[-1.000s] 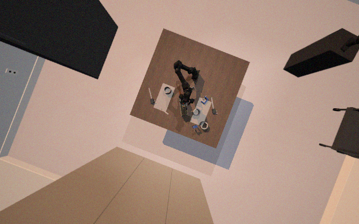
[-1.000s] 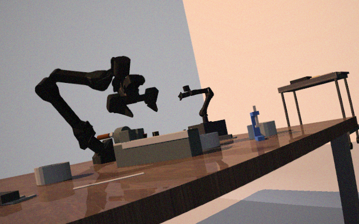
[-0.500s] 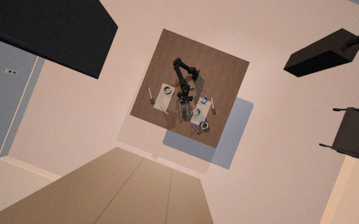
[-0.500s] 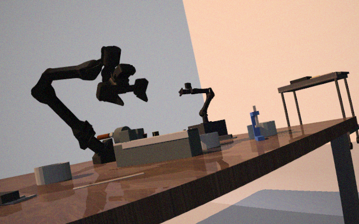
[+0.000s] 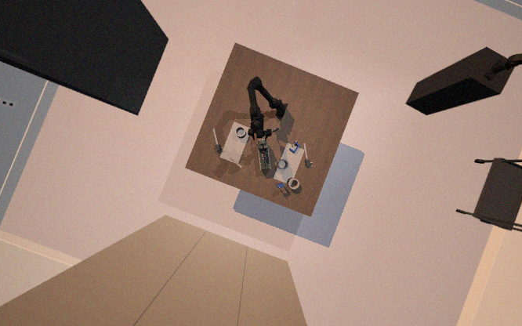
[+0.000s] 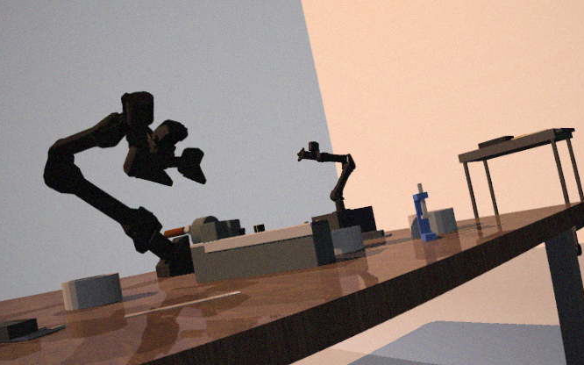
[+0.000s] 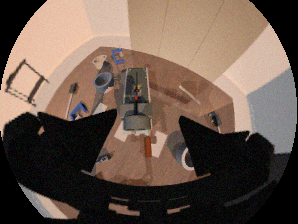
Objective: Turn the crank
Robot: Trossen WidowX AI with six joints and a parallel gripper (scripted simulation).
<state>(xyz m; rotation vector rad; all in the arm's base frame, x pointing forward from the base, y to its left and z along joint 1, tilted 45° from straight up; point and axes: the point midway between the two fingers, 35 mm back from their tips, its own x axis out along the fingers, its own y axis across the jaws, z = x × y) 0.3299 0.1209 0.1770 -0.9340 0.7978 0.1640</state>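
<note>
My gripper tip is now 5 cm past the crank handle, 3 cm to the left of it and 9 cm above it. The rest, counted from my gripper tip: red pointer (6 cm ahead, 7 cm to the left, 11 cm below); then thin white rod (27 cm ahead, 12 cm to the right, 20 cm below).
</note>
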